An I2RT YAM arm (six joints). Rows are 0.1 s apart.
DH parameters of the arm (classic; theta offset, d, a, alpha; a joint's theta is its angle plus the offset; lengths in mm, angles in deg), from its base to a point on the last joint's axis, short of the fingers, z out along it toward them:
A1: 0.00 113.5 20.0 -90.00
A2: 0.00 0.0 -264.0 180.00
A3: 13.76 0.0 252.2 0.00
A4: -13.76 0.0 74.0 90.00
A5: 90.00 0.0 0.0 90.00
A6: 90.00 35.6 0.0 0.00
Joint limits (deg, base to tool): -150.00..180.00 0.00..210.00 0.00..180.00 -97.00..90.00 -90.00..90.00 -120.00..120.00
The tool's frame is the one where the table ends.
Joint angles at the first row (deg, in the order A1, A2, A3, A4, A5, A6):
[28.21 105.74 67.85 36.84 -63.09 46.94]
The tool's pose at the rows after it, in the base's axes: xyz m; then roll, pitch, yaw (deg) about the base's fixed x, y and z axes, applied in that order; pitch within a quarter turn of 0, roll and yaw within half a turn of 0:
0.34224, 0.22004, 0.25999, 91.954, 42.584, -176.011
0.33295, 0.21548, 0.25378, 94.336, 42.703, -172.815
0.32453, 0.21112, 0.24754, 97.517, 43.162, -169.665
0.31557, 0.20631, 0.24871, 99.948, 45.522, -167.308
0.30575, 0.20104, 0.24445, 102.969, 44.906, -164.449
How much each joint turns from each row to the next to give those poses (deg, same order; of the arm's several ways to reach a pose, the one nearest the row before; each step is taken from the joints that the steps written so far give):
[0.00 -1.14 -1.32 -2.11 -1.33 -2.55]
[0.00 -1.84 -2.18 -4.12 -1.41 -4.30]
[0.00 -1.77 -1.50 -6.23 -0.53 -6.15]
[0.00 -2.37 -1.14 -5.03 0.00 -6.07]
[0.00 -2.02 -1.32 -6.49 0.00 -5.09]

